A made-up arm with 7 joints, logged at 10 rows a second.
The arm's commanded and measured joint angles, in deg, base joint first. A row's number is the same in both.
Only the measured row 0 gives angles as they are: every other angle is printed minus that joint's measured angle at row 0.
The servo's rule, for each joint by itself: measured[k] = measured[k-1] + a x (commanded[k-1-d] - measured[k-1]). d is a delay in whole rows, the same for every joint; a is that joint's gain. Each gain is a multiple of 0.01, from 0.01 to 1. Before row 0 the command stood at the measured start. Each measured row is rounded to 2 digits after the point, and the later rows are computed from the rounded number. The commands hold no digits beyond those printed.
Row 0, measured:
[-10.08 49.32 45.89 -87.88 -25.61 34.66 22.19]
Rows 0 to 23, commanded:
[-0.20 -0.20 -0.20 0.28 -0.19 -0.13 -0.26]
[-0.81 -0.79 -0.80 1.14 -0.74 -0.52 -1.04]
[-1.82 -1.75 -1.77 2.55 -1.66 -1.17 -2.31]
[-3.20 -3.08 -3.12 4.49 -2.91 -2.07 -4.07]
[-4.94 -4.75 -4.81 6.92 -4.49 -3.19 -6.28]
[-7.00 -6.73 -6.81 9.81 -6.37 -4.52 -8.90]
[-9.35 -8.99 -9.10 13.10 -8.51 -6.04 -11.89]
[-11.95 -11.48 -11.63 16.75 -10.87 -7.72 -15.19]
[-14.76 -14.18 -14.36 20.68 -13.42 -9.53 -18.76]
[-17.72 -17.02 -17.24 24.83 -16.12 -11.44 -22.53]
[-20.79 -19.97 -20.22 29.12 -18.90 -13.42 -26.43]
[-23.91 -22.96 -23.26 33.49 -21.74 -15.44 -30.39]
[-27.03 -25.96 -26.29 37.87 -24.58 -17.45 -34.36]
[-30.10 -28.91 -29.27 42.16 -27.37 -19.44 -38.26]
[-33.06 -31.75 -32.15 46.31 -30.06 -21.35 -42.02]
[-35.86 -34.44 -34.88 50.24 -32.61 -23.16 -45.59]
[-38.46 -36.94 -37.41 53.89 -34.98 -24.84 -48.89]
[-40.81 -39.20 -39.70 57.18 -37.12 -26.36 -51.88]
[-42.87 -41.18 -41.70 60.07 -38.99 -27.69 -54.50]
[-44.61 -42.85 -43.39 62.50 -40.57 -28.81 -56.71]
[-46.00 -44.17 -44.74 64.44 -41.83 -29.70 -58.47]
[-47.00 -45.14 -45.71 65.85 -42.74 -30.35 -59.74]
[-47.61 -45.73 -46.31 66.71 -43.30 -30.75 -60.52]
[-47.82 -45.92 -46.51 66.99 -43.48 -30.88 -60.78]
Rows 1 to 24, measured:
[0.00 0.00 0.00 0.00 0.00 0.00 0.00]
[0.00 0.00 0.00 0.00 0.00 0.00 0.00]
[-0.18 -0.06 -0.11 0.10 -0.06 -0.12 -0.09]
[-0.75 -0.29 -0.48 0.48 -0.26 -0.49 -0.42]
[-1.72 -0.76 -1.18 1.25 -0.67 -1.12 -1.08]
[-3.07 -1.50 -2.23 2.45 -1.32 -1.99 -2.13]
[-4.77 -2.54 -3.62 4.10 -2.24 -3.09 -3.58]
[-6.80 -3.88 -5.34 6.21 -3.44 -4.41 -5.44]
[-9.12 -5.52 -7.37 8.76 -4.91 -5.91 -7.70]
[-11.70 -7.43 -9.67 11.72 -6.64 -7.58 -10.32]
[-14.48 -9.59 -12.20 15.04 -8.61 -9.37 -13.27]
[-17.43 -11.97 -14.92 18.66 -10.79 -11.27 -16.51]
[-20.49 -14.53 -17.78 22.53 -13.14 -13.25 -19.98]
[-23.60 -17.23 -20.74 26.59 -15.63 -15.26 -23.62]
[-26.72 -20.02 -23.74 30.76 -18.23 -17.27 -27.38]
[-29.80 -22.86 -26.73 34.98 -20.88 -19.27 -31.19]
[-32.77 -25.70 -29.66 39.17 -23.54 -21.18 -34.98]
[-35.58 -28.50 -32.48 43.27 -26.17 -23.00 -38.69]
[-38.20 -31.20 -35.14 47.20 -28.72 -24.69 -42.26]
[-40.58 -33.76 -37.60 50.89 -31.16 -26.23 -45.63]
[-42.66 -36.13 -39.81 54.29 -33.43 -27.57 -48.73]
[-44.43 -38.28 -41.74 57.33 -35.50 -28.71 -51.52]
[-45.86 -40.16 -43.36 59.96 -37.34 -29.62 -53.95]
[-46.90 -41.75 -44.63 62.14 -38.91 -30.29 -55.98]
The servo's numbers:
d 2
a 0.91 0.32 0.54 0.37 0.29 0.92 0.35

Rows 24 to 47, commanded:
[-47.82 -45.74 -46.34 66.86 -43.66 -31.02 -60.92]
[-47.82 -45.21 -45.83 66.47 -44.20 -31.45 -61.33]
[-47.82 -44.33 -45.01 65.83 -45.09 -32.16 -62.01]
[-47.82 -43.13 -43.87 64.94 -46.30 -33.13 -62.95]
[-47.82 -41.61 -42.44 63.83 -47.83 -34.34 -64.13]
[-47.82 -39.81 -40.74 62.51 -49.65 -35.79 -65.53]
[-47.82 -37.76 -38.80 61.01 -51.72 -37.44 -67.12]
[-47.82 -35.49 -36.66 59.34 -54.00 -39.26 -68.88]
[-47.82 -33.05 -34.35 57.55 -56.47 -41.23 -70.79]
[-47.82 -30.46 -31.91 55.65 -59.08 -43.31 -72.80]
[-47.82 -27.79 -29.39 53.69 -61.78 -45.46 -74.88]
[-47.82 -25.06 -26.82 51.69 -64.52 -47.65 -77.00]
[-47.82 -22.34 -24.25 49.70 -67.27 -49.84 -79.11]
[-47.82 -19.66 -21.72 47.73 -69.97 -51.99 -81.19]
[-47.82 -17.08 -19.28 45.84 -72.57 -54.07 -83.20]
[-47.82 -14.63 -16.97 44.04 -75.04 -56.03 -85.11]
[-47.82 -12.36 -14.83 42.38 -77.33 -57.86 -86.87]
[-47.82 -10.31 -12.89 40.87 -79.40 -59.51 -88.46]
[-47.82 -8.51 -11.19 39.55 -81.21 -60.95 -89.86]
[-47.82 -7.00 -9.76 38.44 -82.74 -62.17 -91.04]
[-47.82 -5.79 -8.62 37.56 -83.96 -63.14 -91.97]
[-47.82 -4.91 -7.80 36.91 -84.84 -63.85 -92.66]
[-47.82 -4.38 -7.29 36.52 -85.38 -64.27 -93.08]
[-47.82 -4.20 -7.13 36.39 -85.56 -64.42 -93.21]
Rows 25 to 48, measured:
[-47.55 -43.02 -45.54 63.83 -40.18 -30.71 -57.57]
[-47.80 -43.95 -46.06 65.00 -41.14 -30.87 -58.69]
[-47.82 -44.52 -46.21 65.69 -41.87 -31.01 -59.47]
[-47.82 -44.74 -46.00 65.98 -42.55 -31.41 -60.12]
[-47.82 -44.61 -45.47 65.92 -43.29 -32.10 -60.78]
[-47.82 -44.14 -44.61 65.56 -44.16 -33.05 -61.54]
[-47.82 -43.33 -43.44 64.92 -45.22 -34.24 -62.45]
[-47.82 -42.20 -41.98 64.03 -46.50 -35.67 -63.53]
[-47.82 -40.78 -40.26 62.91 -48.01 -37.30 -64.79]
[-47.82 -39.09 -38.32 61.59 -49.75 -39.10 -66.22]
[-47.82 -37.16 -36.18 60.10 -51.70 -41.06 -67.82]
[-47.82 -35.02 -33.87 58.45 -53.84 -43.13 -69.56]
[-47.82 -32.71 -31.45 56.69 -56.14 -45.27 -71.42]
[-47.82 -30.26 -28.95 54.84 -58.57 -47.46 -73.37]
[-47.82 -27.73 -26.41 52.94 -61.09 -49.65 -75.38]
[-47.82 -25.15 -23.88 51.01 -63.67 -51.80 -77.41]
[-47.82 -22.57 -21.40 49.10 -66.25 -53.89 -79.44]
[-47.82 -20.03 -19.01 47.23 -68.80 -55.86 -81.42]
[-47.82 -17.58 -16.75 45.44 -71.27 -57.70 -83.33]
[-47.82 -15.25 -14.67 43.75 -73.63 -59.37 -85.13]
[-47.82 -13.09 -12.79 42.20 -75.83 -60.82 -86.79]
[-47.82 -11.14 -11.15 40.81 -77.83 -62.06 -88.28]
[-47.82 -9.43 -9.78 39.61 -79.61 -63.05 -89.57]
[-47.82 -7.98 -8.71 38.61 -81.13 -63.79 -90.65]

